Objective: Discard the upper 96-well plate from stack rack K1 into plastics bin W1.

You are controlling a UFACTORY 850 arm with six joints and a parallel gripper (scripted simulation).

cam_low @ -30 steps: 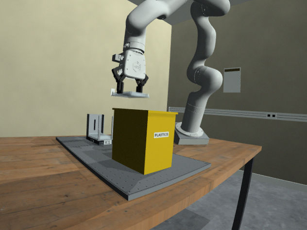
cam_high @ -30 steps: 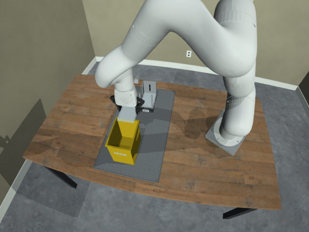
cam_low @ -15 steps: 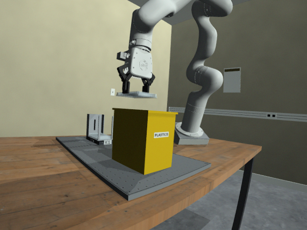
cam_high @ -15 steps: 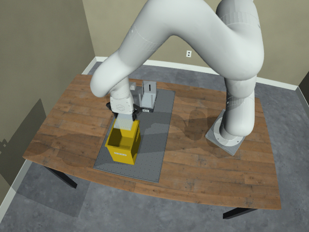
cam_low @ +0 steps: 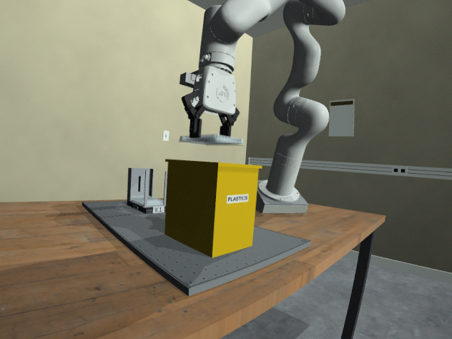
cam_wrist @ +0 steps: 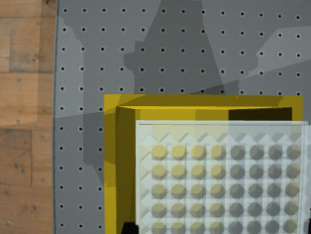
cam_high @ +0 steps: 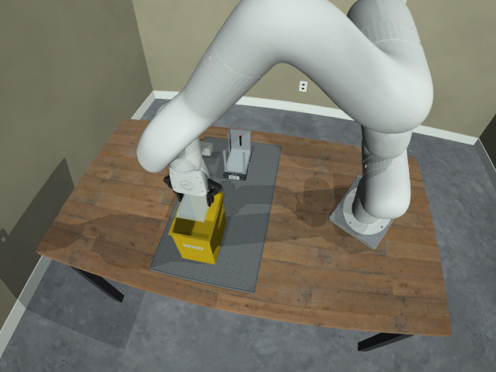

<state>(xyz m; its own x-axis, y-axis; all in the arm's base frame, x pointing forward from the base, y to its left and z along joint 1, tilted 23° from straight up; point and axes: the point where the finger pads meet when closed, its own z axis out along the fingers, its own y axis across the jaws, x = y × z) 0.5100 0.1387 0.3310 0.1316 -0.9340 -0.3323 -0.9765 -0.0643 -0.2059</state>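
My hand is 10 mm to the right of the plastics bin W1 and 150 mm above it. Also, from my hand: white 96-well plate: 10 mm below; grey rack post: 30 mm behind, 440 mm to the right, 160 mm below.
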